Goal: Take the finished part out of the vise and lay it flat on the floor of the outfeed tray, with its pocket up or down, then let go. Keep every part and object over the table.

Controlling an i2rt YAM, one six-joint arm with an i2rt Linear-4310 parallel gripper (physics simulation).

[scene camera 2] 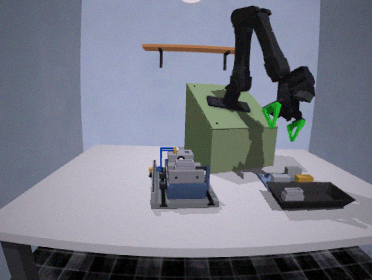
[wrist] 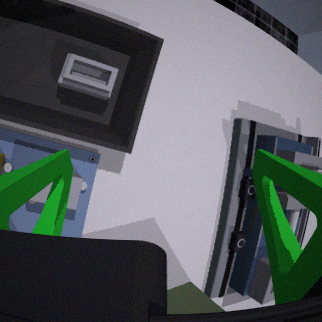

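Seen in the pictures: gripper, fingertip midpoint: (scene camera 2: pixel 282 135) (wrist: pixel 162 159); arm's base, origin of the base link: (scene camera 2: pixel 228 104).
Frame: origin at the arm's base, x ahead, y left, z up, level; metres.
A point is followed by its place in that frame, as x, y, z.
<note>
A light grey part (scene camera 2: pixel 292 194) @[0.447, 0.092, -0.227] (wrist: pixel 89 75) @[0.434, 0.100, -0.230] with a rectangular pocket facing up rests on the floor of the black tray (scene camera 2: pixel 320 201) @[0.509, 0.147, -0.223] (wrist: pixel 139 92) @[0.426, 0.042, -0.225]. It looks flat and is apart from the fingers. The vise (scene camera 2: pixel 186 190) @[0.415, -0.220, -0.216] (wrist: pixel 244 270) @[0.198, -0.168, -0.214] stands left of the tray in the scene view and at the right edge of the wrist view. Grey blocks show at its top; whether one is a separate part, I cannot tell. My gripper (scene camera 2: pixel 282 133) @[0.363, 0.079, -0.065] (wrist: pixel 162 159) @[0.363, 0.079, -0.065] is wide open, high above the table, with nothing between its green fingers. One finger covers some of the vise in the wrist view.
A blue board (scene camera 2: pixel 262 176) @[0.227, 0.092, -0.253] (wrist: pixel 88 200) @[0.293, 0.075, -0.255] beside the tray carries grey blocks and a yellow block (scene camera 2: pixel 303 178) @[0.338, 0.200, -0.222] (wrist: pixel 1 162) @[0.328, 0.182, -0.244]. The green pedestal (scene camera 2: pixel 240 150) @[0.126, 0.029, -0.177] (wrist: pixel 187 300) @[0.156, -0.073, -0.221] bears the arm's base. A blue bracket (scene camera 2: pixel 161 157) @[0.211, -0.292, -0.182] rises at the vise. An orange shelf (scene camera 2: pixel 190 48) is on the back wall.
</note>
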